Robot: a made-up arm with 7 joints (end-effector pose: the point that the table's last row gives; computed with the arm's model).
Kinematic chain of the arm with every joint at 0, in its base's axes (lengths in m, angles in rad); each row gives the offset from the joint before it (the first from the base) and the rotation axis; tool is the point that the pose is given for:
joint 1: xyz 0 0 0.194 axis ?
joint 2: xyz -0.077 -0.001 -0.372 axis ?
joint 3: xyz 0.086 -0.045 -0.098 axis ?
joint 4: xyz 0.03 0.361 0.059 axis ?
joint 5: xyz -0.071 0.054 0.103 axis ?
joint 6: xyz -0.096 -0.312 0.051 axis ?
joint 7: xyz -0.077 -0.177 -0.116 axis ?
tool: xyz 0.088 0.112 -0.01
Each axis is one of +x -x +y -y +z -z.
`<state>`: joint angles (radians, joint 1 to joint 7).
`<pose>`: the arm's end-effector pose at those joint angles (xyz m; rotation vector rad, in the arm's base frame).
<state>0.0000 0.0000 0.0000 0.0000 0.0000 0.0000 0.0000</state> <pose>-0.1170 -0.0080 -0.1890 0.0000 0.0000 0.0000</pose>
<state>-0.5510 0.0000 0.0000 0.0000 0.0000 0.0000 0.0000</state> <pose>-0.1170 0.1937 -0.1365 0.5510 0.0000 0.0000</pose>
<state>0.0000 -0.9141 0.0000 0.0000 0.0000 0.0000 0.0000</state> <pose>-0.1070 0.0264 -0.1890 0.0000 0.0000 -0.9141</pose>
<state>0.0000 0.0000 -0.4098 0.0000 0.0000 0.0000 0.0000</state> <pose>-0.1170 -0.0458 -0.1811 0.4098 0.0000 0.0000</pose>
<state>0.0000 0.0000 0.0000 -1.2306 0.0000 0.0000 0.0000</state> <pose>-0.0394 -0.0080 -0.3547 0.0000 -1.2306 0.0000</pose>
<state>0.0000 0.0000 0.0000 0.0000 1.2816 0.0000 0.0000</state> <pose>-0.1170 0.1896 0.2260 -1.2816 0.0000 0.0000</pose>
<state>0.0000 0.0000 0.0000 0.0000 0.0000 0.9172 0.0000</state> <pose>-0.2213 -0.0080 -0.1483 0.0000 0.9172 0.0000</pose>
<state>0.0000 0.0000 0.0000 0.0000 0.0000 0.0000 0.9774</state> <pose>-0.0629 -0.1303 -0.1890 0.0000 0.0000 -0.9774</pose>
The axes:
joint 1: -x
joint 2: +z
joint 3: -x
joint 4: +y
joint 5: -x
joint 6: +y
joint 7: -z

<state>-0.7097 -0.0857 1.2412 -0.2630 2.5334 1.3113 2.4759</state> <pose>-0.3066 1.3172 -0.3740 0.5380 1.6091 0.6181</pose>
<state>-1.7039 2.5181 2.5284 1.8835 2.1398 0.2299 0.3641</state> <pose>-0.3118 0.7307 1.0603 -1.3223 0.4718 -1.3699</pose>
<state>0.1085 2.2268 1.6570 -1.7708 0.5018 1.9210 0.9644</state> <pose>0.3219 0.0227 -0.2486 0.2351 -1.4448 0.6159</pose>
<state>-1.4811 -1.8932 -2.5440 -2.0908 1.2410 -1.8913 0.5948</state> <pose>-0.1797 0.0421 0.5916 2.1806 -1.7129 1.1403</pose>
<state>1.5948 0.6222 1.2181 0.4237 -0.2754 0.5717 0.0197</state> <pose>-0.2089 -0.4995 0.2167 -2.5816 0.4534 -0.5248</pose>
